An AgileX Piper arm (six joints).
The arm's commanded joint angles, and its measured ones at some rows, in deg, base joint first. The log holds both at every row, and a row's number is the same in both.
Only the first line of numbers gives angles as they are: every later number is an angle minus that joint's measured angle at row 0.
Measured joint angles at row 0:
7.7 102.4 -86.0 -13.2 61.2 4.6
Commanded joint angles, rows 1 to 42:
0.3 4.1 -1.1 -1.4 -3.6 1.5
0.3 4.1 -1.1 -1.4 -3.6 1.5
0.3 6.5 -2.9 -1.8 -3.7 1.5
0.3 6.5 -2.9 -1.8 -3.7 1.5
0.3 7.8 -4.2 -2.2 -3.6 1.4
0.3 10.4 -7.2 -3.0 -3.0 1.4
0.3 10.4 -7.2 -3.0 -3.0 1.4
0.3 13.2 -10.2 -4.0 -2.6 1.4
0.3 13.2 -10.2 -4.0 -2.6 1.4
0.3 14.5 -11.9 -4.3 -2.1 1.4
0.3 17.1 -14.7 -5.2 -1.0 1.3
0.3 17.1 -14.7 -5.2 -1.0 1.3
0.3 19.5 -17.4 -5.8 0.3 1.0
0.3 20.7 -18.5 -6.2 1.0 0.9
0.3 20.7 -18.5 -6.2 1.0 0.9
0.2 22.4 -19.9 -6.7 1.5 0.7
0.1 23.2 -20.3 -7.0 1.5 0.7
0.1 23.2 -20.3 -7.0 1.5 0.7
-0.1 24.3 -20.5 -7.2 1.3 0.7
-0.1 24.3 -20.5 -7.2 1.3 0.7
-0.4 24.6 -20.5 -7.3 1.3 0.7
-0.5 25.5 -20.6 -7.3 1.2 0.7
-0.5 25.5 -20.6 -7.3 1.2 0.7
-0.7 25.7 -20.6 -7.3 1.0 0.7
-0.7 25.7 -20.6 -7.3 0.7 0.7
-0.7 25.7 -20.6 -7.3 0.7 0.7
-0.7 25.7 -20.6 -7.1 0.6 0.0
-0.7 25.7 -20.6 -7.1 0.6 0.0
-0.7 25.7 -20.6 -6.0 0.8 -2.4
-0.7 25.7 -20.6 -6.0 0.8 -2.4
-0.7 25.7 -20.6 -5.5 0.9 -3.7
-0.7 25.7 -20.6 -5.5 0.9 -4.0
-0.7 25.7 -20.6 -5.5 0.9 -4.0
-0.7 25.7 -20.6 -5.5 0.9 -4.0
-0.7 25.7 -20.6 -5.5 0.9 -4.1
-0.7 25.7 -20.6 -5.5 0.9 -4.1
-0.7 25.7 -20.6 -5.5 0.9 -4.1
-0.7 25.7 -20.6 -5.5 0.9 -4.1
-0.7 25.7 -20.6 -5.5 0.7 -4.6
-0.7 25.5 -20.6 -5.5 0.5 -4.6
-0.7 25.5 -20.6 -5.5 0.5 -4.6
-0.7 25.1 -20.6 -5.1 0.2 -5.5
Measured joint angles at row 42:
-0.4 25.6 -20.5 -5.9 0.6 -4.3
